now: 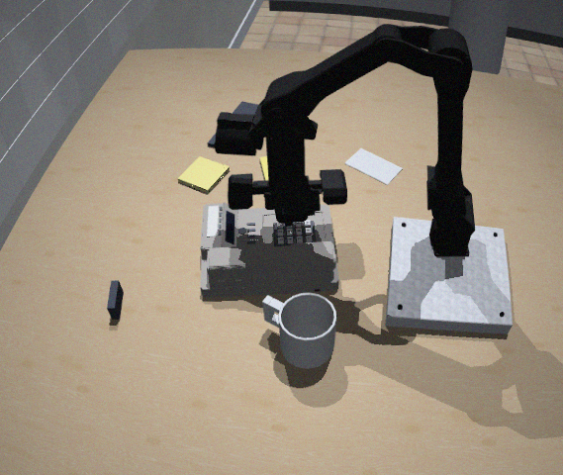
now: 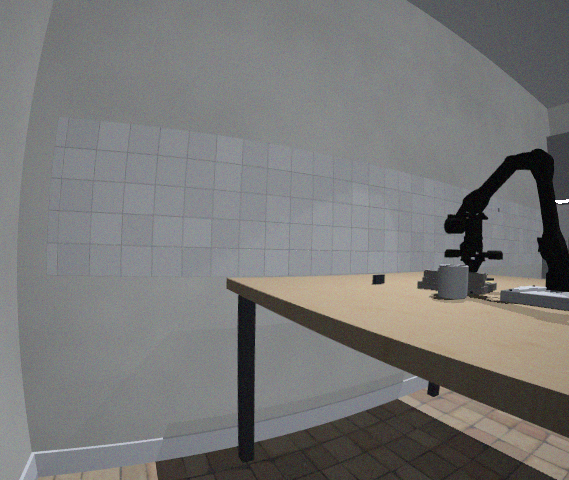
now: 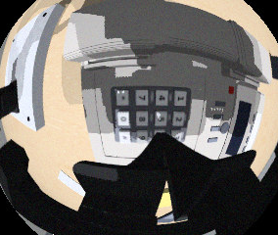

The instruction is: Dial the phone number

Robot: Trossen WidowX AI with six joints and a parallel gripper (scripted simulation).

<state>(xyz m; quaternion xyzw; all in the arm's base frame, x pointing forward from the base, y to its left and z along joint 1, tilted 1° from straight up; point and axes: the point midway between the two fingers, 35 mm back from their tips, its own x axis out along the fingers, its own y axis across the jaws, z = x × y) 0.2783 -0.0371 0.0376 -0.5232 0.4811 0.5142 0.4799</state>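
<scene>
Right now the handset is 20 mm ahead of my hand, 90 mm to the left of it and 20 mm below it. The rest, counted from my hand: grey mug (30 mm behind, 220 mm to the left, 20 mm below); then yellow note (20 mm ahead, 170 mm to the right, 60 mm below); then white card (160 mm behind, 180 mm to the right, 60 mm below).
</scene>
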